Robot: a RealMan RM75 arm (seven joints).
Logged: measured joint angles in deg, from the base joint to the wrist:
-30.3, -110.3, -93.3, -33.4, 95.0, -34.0, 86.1
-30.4, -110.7, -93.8, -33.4, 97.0, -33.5, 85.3
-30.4, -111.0, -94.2, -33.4, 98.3, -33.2, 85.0
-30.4, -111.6, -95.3, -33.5, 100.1, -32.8, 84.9
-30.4, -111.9, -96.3, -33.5, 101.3, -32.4, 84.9
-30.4, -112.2, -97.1, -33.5, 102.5, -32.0, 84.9
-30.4, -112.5, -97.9, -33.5, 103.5, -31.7, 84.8
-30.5, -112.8, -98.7, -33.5, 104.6, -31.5, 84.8
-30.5, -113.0, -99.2, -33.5, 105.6, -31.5, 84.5
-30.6, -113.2, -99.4, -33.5, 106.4, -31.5, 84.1
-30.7, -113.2, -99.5, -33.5, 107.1, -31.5, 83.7
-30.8, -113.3, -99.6, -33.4, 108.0, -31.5, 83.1
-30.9, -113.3, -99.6, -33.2, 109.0, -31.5, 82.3
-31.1, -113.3, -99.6, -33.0, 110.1, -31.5, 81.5
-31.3, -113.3, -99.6, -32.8, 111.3, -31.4, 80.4
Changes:
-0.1, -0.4, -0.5, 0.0, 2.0, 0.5, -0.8
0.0, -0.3, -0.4, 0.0, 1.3, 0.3, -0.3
0.0, -0.6, -1.1, -0.1, 1.8, 0.4, -0.1
0.0, -0.3, -1.0, 0.0, 1.2, 0.4, 0.0
0.0, -0.3, -0.8, 0.0, 1.2, 0.4, 0.0
0.0, -0.3, -0.8, 0.0, 1.0, 0.3, -0.1
-0.1, -0.3, -0.8, 0.0, 1.1, 0.2, 0.0
0.0, -0.2, -0.5, 0.0, 1.0, 0.0, -0.3
-0.1, -0.2, -0.2, 0.0, 0.8, 0.0, -0.4
-0.1, 0.0, -0.1, 0.0, 0.7, 0.0, -0.4
-0.1, -0.1, -0.1, 0.1, 0.9, 0.0, -0.6
-0.1, 0.0, 0.0, 0.2, 1.0, 0.0, -0.8
-0.2, 0.0, 0.0, 0.2, 1.1, 0.0, -0.8
-0.2, 0.0, 0.0, 0.2, 1.2, 0.1, -1.1

